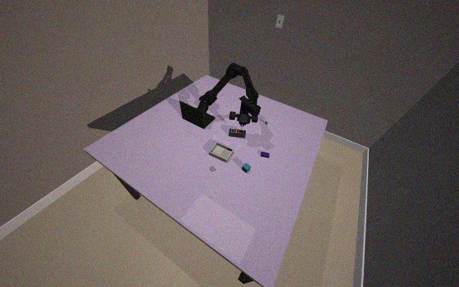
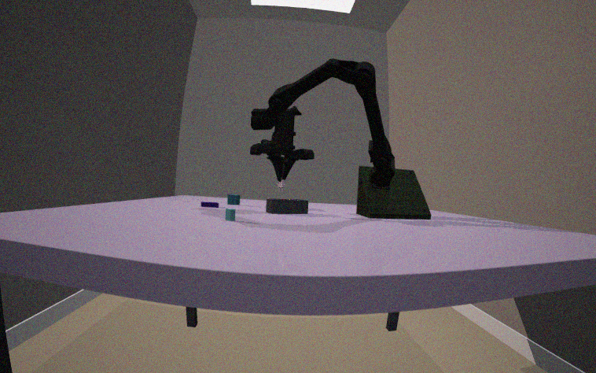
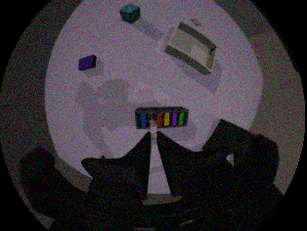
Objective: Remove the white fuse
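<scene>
Now: the beige tray 1 cm behind my gripper tip, 22 cm to the right of it and 9 cm below it. From my gripper tip the other things lie so: small teal piece (9 cm ahead, 25 cm to the left, 8 cm below); white fuse (1 cm below); purple block (23 cm ahead, 5 cm to the right, 9 cm below).
</scene>
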